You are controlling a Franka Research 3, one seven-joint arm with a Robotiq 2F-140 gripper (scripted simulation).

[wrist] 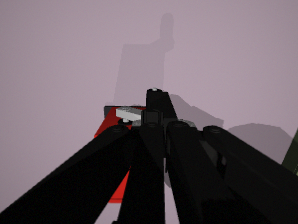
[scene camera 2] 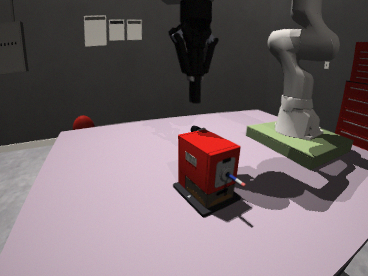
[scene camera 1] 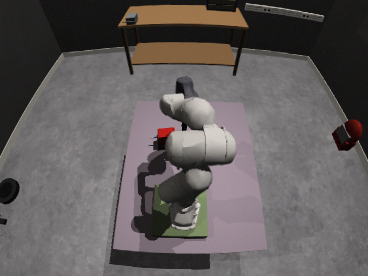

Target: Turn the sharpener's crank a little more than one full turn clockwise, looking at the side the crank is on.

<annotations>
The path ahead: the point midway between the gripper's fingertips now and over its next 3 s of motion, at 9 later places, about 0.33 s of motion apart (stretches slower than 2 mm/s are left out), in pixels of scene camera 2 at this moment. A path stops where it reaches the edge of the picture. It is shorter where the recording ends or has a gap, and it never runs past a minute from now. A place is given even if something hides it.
My gripper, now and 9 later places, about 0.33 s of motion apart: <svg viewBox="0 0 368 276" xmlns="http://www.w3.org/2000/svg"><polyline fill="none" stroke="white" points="194,102 194,101 194,102 194,105 194,111 194,115 194,118 193,120 193,120 193,121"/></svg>
</annotations>
